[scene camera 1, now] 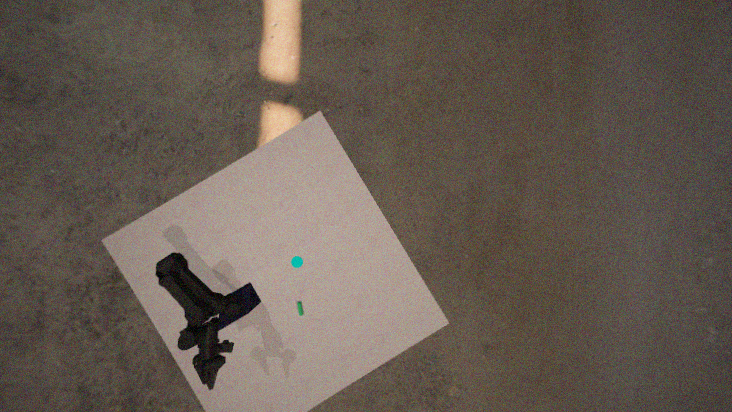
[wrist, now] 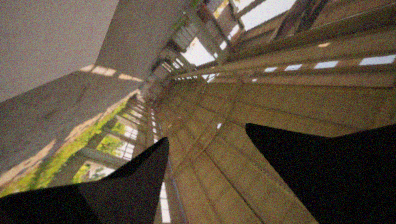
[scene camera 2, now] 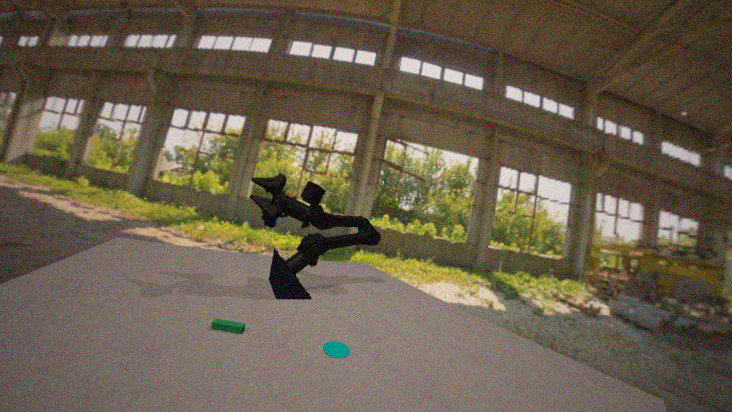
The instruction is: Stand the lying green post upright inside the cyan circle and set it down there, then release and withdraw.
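Gripper: visible in scene camera 1, scene camera 2 and the wrist view (pixel 207 134). Same spot on the gripper: (scene camera 2: pixel 265 182) and (scene camera 1: pixel 211 375).
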